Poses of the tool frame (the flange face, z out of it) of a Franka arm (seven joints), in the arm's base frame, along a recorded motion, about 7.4 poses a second.
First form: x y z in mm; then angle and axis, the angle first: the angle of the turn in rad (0 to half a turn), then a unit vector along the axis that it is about.
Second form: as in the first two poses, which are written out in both.
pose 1, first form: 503.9 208.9 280.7 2.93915 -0.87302 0.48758 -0.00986
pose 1, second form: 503.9 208.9 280.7 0.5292 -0.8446 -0.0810 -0.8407 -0.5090 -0.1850
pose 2, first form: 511.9 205.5 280.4 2.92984 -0.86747 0.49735 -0.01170
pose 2, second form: 511.9 205.5 280.4 0.5105 -0.8557 -0.0845 -0.8508 -0.4885 -0.1938
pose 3, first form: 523.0 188.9 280.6 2.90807 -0.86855 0.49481 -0.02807
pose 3, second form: 523.0 188.9 280.6 0.5154 -0.8544 -0.0664 -0.8414 -0.4898 -0.2284
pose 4, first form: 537.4 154.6 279.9 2.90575 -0.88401 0.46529 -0.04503
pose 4, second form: 537.4 154.6 279.9 0.5690 -0.8218 -0.0302 -0.8007 -0.5453 -0.2479
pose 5, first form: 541.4 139.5 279.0 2.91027 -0.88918 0.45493 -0.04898
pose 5, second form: 541.4 139.5 279.0 0.5869 -0.8095 -0.0184 -0.7870 -0.5650 -0.2478
